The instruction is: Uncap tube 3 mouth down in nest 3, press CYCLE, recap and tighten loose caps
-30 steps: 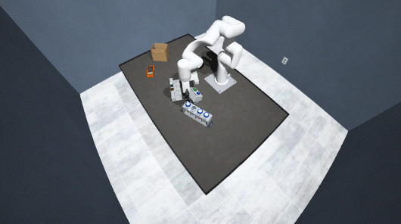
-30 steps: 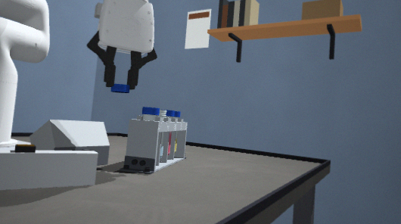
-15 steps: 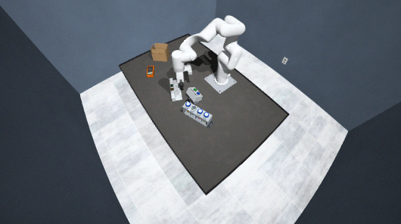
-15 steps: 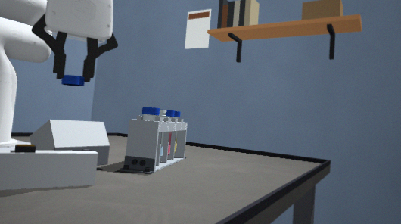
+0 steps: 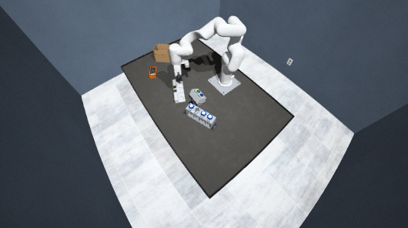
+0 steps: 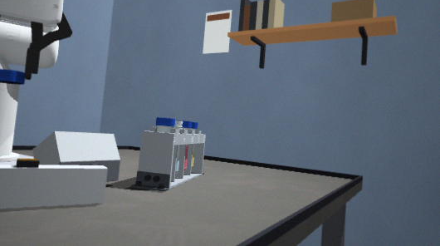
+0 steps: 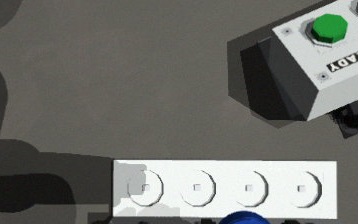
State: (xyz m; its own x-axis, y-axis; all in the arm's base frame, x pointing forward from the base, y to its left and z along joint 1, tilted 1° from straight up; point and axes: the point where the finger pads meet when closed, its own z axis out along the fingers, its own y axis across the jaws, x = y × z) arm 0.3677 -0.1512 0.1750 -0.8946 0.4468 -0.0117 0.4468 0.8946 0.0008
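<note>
My gripper is now 8 cm past the blue cycle key, 18 cm to the right of it and 11 cm above it. From my hand the other things lie so: grey key housing: 6 cm behind, 16 cm to the left, 12 cm below; station: 3 cm ahead, 32 cm to the left, 17 cm below; green ready key: 8 cm behind, 14 cm to the left, 11 cm below.
</note>
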